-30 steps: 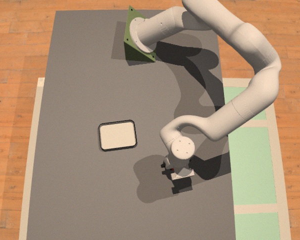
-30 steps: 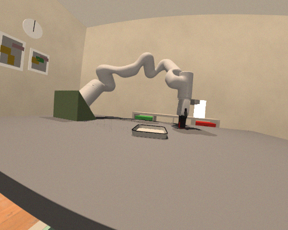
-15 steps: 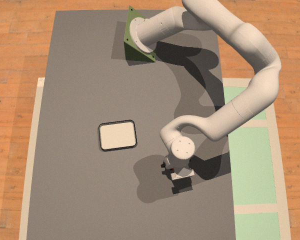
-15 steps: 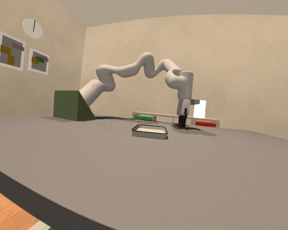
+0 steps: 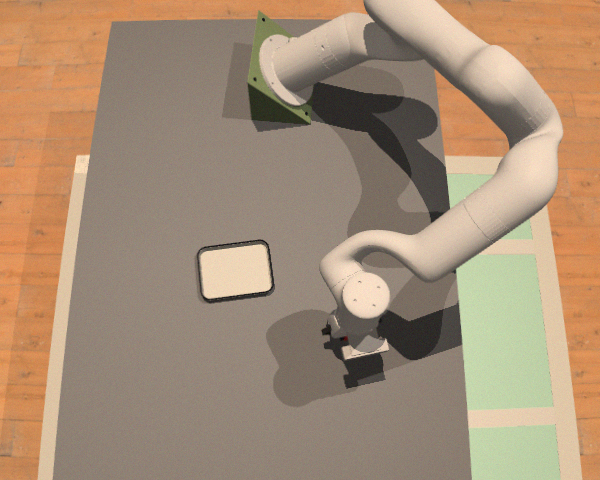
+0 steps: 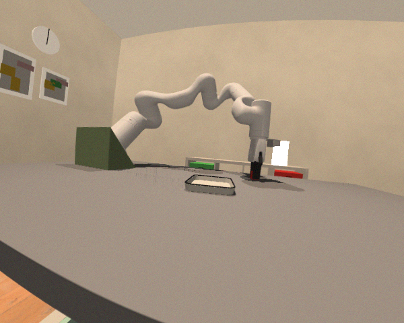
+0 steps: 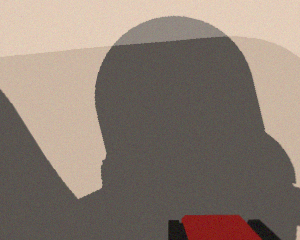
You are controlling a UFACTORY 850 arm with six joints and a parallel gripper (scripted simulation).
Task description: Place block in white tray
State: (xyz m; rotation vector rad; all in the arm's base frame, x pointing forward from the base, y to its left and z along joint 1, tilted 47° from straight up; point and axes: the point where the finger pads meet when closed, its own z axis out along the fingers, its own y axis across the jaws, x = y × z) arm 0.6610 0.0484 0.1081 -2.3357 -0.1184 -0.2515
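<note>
Right now my hand is 25 cm to the left of the white tray, 16 cm past it and 1 cm above it. Also, from my hand: red block (1 cm below).
</note>
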